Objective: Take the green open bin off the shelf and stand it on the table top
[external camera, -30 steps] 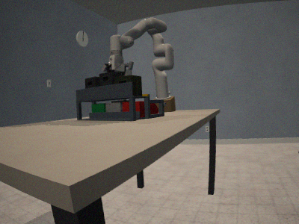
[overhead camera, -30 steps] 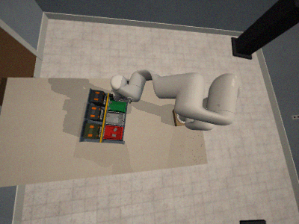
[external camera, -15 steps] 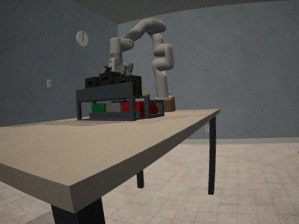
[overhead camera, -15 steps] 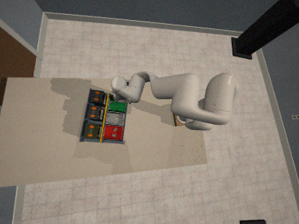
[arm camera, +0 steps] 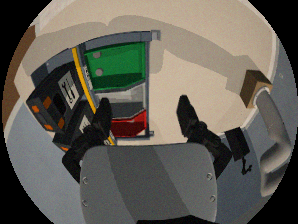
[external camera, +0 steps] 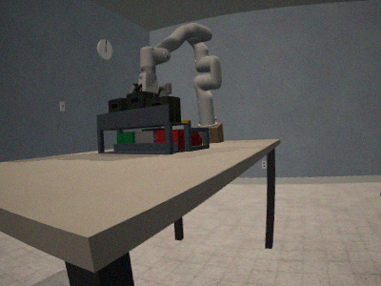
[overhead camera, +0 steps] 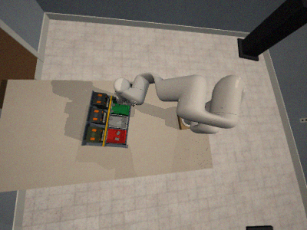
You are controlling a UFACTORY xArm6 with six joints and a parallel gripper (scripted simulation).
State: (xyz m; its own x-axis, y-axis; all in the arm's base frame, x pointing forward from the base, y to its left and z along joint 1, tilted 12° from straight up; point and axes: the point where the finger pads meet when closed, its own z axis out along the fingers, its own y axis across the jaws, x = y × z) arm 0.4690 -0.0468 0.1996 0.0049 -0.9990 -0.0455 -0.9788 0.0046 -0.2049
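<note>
Now: hand 8 cm short of the green open bin and 16 cm above it. Also, from my hand: yellow strip 13 cm ahead, 11 cm to the left, 10 cm below; then red bin 8 cm ahead, 22 cm to the left, 16 cm below; then grey bin 8 cm ahead, 11 cm to the left, 16 cm below.
</note>
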